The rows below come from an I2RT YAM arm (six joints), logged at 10 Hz.
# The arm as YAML. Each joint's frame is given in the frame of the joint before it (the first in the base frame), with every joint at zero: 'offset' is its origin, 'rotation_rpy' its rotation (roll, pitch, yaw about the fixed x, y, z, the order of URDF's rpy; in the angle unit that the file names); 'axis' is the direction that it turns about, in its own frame. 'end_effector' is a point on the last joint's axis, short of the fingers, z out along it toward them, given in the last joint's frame.
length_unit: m
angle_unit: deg
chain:
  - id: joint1
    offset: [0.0, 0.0, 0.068]
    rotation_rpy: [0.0, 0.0, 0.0]
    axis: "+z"
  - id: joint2
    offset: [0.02, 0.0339, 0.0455]
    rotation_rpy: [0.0, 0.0, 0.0]
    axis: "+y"
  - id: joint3
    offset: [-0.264, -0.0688, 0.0]
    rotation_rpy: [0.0, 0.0, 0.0]
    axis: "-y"
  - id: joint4
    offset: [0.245, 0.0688, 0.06]
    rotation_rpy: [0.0, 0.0, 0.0]
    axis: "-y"
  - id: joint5
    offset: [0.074, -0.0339, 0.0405]
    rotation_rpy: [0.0, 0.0, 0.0]
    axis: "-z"
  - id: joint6
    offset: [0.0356, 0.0, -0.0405]
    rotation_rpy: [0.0, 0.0, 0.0]
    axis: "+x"
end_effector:
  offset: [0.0, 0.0, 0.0]
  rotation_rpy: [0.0, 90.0, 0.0]
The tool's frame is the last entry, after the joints.
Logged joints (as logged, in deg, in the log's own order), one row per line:
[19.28, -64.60, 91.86, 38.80, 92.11, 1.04]
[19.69, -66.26, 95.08, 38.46, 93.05, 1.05]
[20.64, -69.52, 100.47, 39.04, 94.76, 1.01]
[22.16, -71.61, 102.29, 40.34, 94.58, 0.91]
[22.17, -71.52, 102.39, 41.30, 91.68, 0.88]
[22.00, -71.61, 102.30, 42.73, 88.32, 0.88]
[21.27, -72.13, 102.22, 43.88, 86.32, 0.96]
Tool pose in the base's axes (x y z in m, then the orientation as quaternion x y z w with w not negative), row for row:
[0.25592, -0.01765, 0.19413, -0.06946, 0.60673, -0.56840, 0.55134]
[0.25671, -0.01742, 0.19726, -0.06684, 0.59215, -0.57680, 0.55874]
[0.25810, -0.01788, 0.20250, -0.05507, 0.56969, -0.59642, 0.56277]
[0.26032, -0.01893, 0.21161, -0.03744, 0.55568, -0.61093, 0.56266]
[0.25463, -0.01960, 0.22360, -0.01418, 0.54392, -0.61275, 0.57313]
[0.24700, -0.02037, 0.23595, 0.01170, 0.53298, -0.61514, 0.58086]
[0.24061, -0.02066, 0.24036, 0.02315, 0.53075, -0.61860, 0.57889]
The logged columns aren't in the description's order. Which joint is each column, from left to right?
Columns, left to right: joint3, joint6, joint4, joint5, joint2, joint1.
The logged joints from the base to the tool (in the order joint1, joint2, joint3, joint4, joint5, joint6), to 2 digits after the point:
[1.04, 92.11, 19.28, 91.86, 38.80, -64.60]
[1.05, 93.05, 19.69, 95.08, 38.46, -66.26]
[1.01, 94.76, 20.64, 100.47, 39.04, -69.52]
[0.91, 94.58, 22.16, 102.29, 40.34, -71.61]
[0.88, 91.68, 22.17, 102.39, 41.30, -71.52]
[0.88, 88.32, 22.00, 102.30, 42.73, -71.61]
[0.96, 86.32, 21.27, 102.22, 43.88, -72.13]

